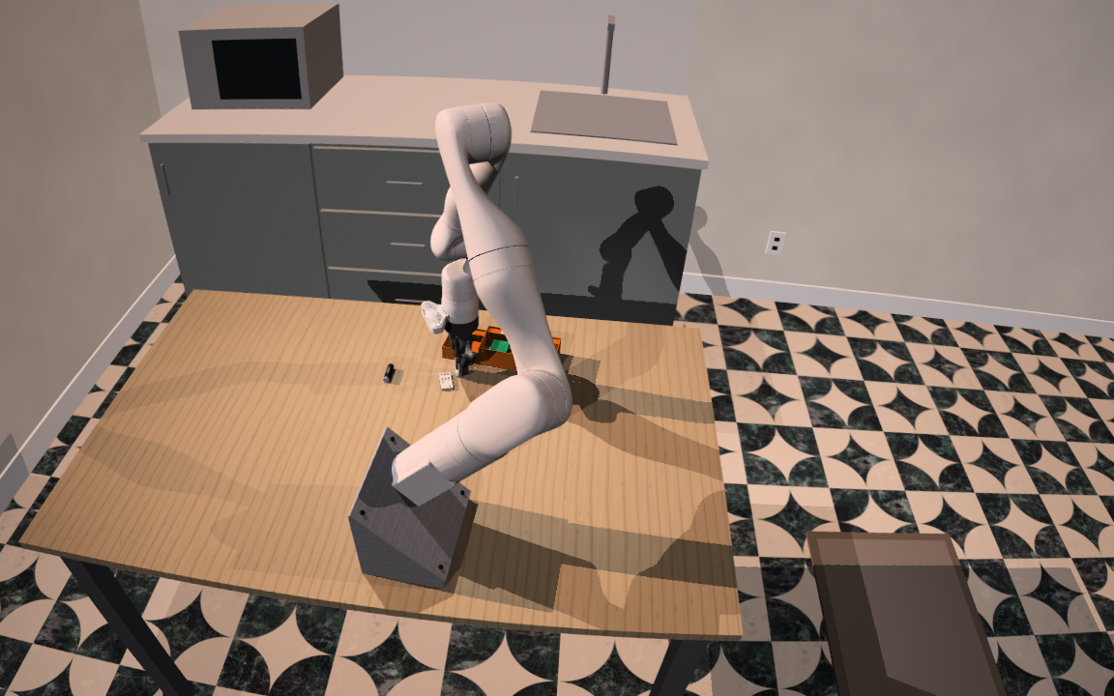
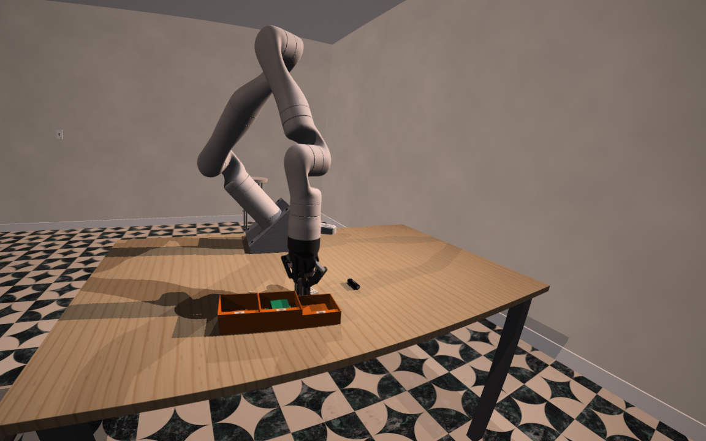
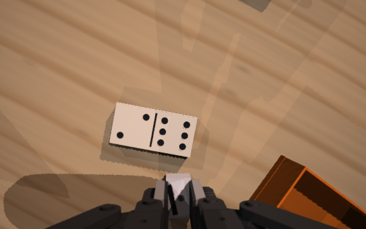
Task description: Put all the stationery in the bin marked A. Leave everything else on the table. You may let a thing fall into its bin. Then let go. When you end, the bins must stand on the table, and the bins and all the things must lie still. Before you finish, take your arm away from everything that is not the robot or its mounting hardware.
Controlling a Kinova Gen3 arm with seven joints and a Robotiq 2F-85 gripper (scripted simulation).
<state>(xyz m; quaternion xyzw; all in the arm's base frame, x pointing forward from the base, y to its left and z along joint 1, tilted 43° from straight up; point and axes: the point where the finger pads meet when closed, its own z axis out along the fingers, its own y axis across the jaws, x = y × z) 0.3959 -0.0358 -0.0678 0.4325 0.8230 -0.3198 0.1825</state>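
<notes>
Now: the white pencil sharpener 10 mm below my hand. Round my hand: orange three-compartment bin 80 mm ahead, 70 mm to the right; green-and-white eraser 70 mm ahead, 60 mm to the right, 10 mm below; green block 70 mm ahead, 70 mm to the right.
</notes>
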